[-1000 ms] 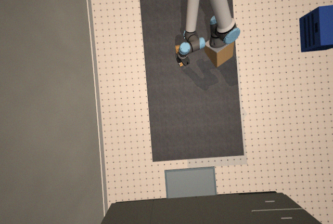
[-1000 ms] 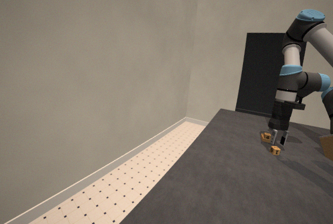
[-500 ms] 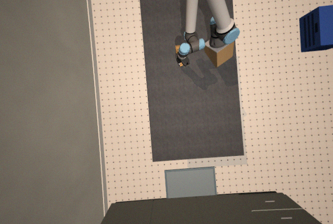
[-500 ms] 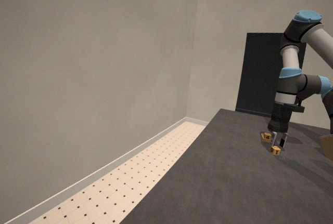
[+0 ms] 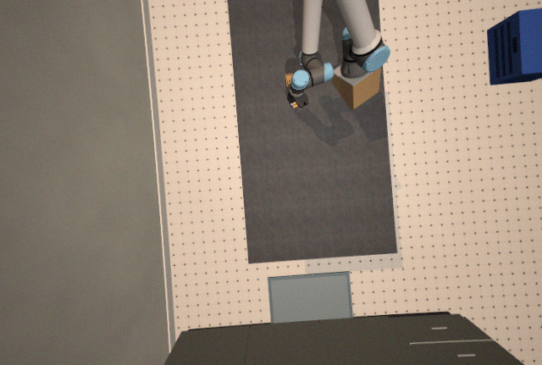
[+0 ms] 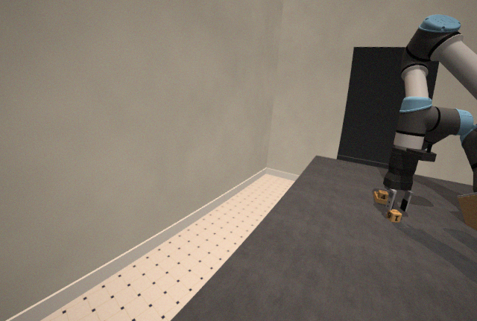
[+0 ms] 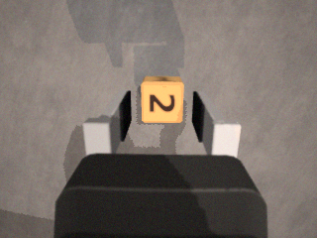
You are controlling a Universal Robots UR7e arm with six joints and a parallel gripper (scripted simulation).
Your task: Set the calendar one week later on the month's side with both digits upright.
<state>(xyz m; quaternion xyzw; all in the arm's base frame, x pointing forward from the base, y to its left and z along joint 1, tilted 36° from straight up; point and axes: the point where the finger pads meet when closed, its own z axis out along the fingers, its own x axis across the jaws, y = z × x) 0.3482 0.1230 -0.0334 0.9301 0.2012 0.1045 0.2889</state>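
The number cube lies 40 mm below my hand.
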